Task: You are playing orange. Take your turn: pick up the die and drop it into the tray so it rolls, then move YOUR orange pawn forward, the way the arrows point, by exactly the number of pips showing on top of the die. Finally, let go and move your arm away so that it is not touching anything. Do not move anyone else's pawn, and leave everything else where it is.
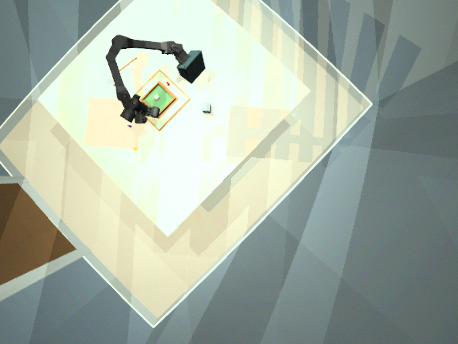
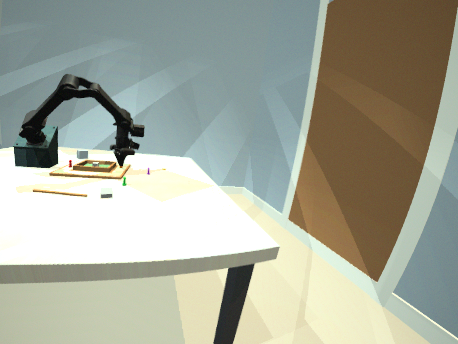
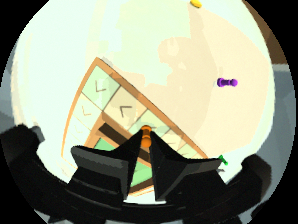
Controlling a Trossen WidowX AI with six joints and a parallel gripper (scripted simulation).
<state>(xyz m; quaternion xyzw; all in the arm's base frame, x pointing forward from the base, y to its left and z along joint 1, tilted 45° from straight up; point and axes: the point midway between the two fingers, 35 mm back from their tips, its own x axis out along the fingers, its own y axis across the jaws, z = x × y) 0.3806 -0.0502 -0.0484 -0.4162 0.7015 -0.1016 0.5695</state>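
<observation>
My gripper tip is now 110 mm past the green tray, 20 mm to the left of it and 10 mm above it. Round my gripper tip: white die: 110 mm behind, 30 mm to the right, 10 mm above; purple pawn: 140 mm ahead, 50 mm to the right, 10 mm below; orange pawn: 10 mm above.
</observation>
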